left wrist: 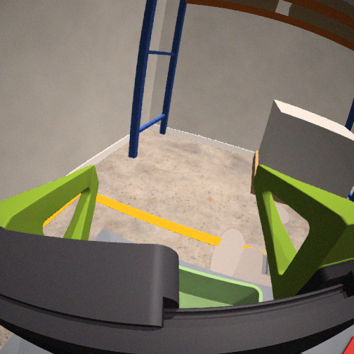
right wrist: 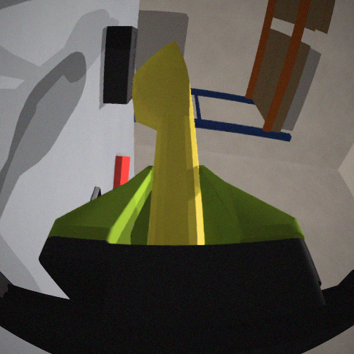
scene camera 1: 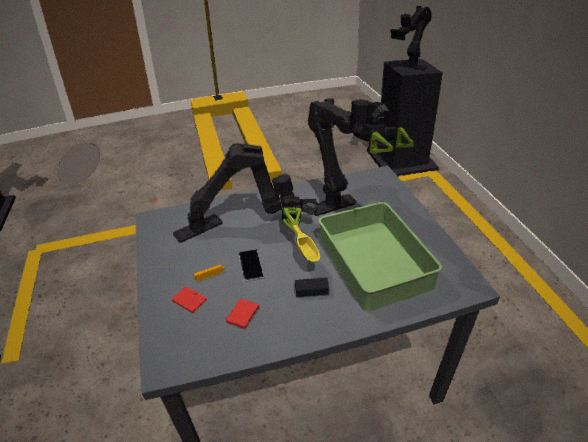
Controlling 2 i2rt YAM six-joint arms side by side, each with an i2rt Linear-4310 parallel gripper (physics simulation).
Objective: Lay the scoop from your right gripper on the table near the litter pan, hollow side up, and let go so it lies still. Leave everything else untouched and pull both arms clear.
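Seen in the pictures: left gripper, fingertip midpoint: (scene camera 1: 403, 147); right gripper, fingertip midpoint: (scene camera 1: 294, 227); left arm's base, link origin: (scene camera 1: 332, 205); right arm's base, link origin: (scene camera 1: 198, 228).
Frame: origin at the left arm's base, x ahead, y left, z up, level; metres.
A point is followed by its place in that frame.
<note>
A yellow scoop (scene camera 1: 307, 247) @(x 0.265, y -0.246, z 0.071 m) (right wrist: 172, 125) is held by its handle in my right gripper (scene camera 1: 292, 223) @(x 0.176, y -0.256, z 0.101 m) (right wrist: 175, 174), which is shut on it. In scene camera 1 its hollow faces up and its bowl points toward the front, above the table (scene camera 1: 200, 350) @(x 0.478, y -0.714, z 0.000 m), with a shadow below it. The bowl is close to the left side of the green litter pan (scene camera 1: 380, 250) @(x 0.334, y 0.025, z 0.003 m) (left wrist: 220, 287), apart from it. My left gripper (scene camera 1: 392, 142) (left wrist: 175, 173) is open and empty, raised high behind the pan. The handle's end is hidden in the right gripper.
A black block (scene camera 1: 311, 287) @(x 0.416, y -0.305, z 0.036 m) (right wrist: 118, 65) lies in front of the scoop. A black flat phone-like thing (scene camera 1: 251, 264) @(x 0.195, y -0.440, z 0.008 m) lies to its left. Farther left are an orange bar (scene camera 1: 209, 272) @(x 0.182, y -0.594, z 0.021 m) and two red squares (scene camera 1: 189, 299) @(x 0.265, y -0.692, z 0.009 m) (scene camera 1: 243, 313) @(x 0.407, y -0.545, z 0.015 m).
</note>
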